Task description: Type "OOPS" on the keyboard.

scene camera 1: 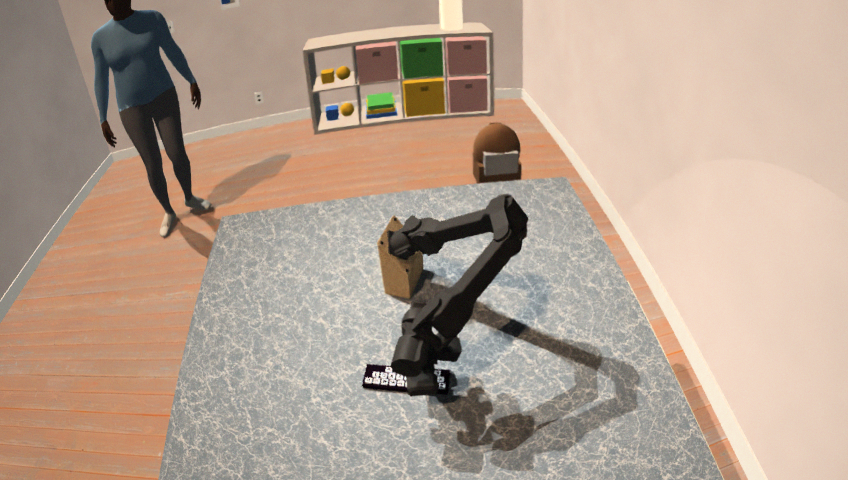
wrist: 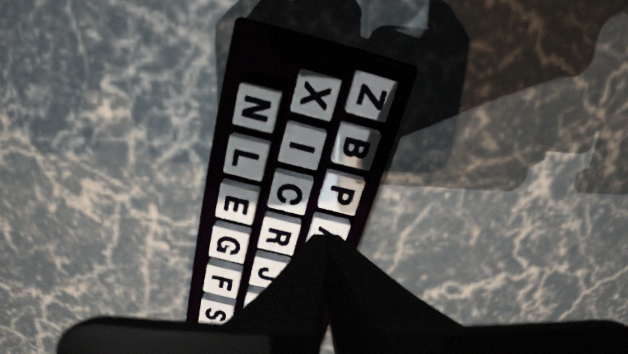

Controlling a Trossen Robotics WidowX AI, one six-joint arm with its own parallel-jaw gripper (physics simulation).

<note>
The pictures show: my gripper and a black keyboard.
My gripper also shows in the wrist view.
</note>
